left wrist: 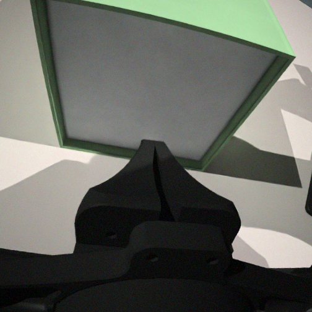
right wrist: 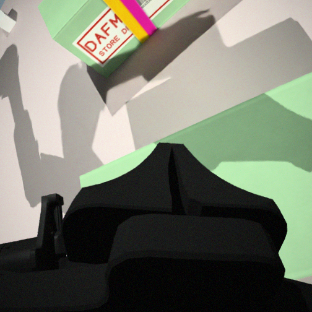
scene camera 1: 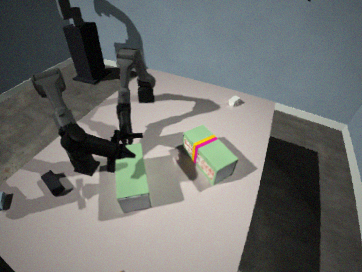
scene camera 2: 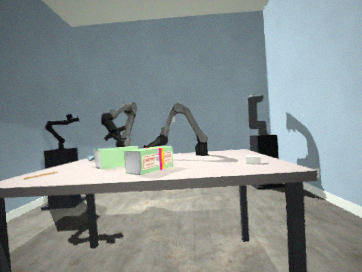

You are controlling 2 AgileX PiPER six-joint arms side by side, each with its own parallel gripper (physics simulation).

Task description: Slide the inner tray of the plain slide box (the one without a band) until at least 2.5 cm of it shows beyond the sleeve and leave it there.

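Observation:
The plain slide box is a green sleeve (scene camera 1: 131, 172) (scene camera 2: 117, 157) (left wrist: 240, 20) (right wrist: 260, 200) lying flat on the table. Its grey tray end (scene camera 1: 135, 202) (scene camera 2: 97, 159) (left wrist: 155, 80) shows at both ends; in the left wrist view it sits slightly inside the sleeve's rim. In scene camera 1 the near tray end looks about level with the sleeve. My left gripper (left wrist: 150, 154) is shut and empty, its tips at the lower edge of the far tray end; contact is unclear. My right gripper (scene camera 1: 133, 154) (right wrist: 169, 160) is shut and empty, over the sleeve's top near its far end; contact is unclear.
The green banded box (scene camera 1: 215, 155) (scene camera 2: 135, 162) (right wrist: 70, 32), with a yellow and magenta band, stands to the right of the plain box in scene camera 1. A white block (scene camera 1: 235, 101) (scene camera 2: 253, 160) lies farther off. A light blue object (scene camera 1: 4, 201) is at the left edge.

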